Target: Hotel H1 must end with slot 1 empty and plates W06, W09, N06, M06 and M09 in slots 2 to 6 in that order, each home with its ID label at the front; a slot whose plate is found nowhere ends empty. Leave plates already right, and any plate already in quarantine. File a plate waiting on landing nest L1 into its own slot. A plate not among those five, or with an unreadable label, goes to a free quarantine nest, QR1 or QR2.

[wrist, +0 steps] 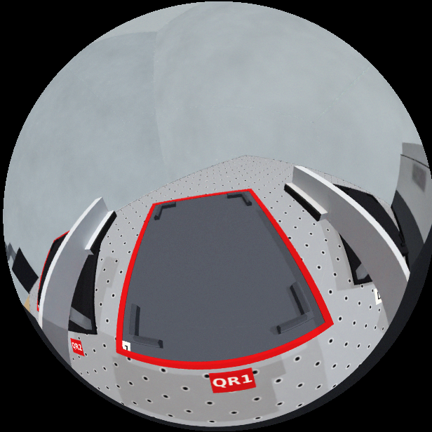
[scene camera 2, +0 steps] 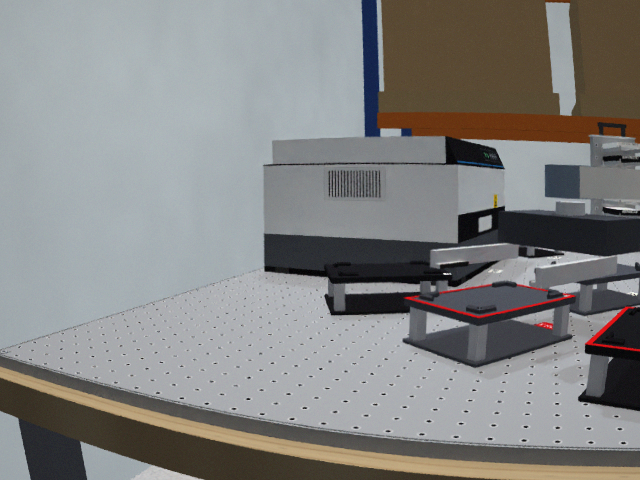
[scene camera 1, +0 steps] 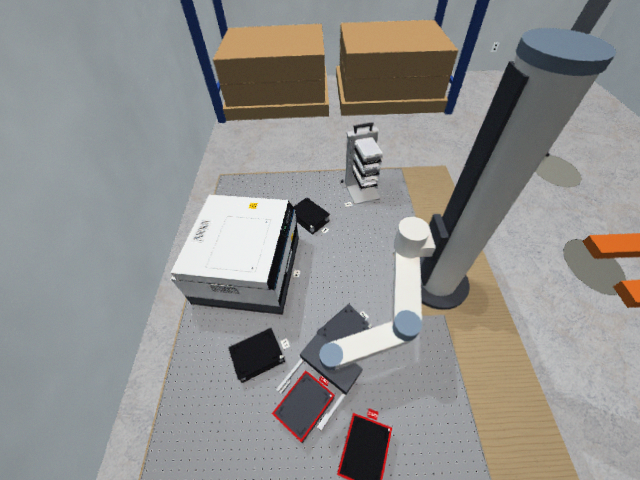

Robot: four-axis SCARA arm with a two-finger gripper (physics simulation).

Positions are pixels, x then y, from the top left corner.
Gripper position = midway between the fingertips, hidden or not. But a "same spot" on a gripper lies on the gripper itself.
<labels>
gripper: wrist; scene camera 2 481,267; scene camera 1
same spot on gripper: (wrist: 382,260) = (scene camera 1: 299,365)
</labels>
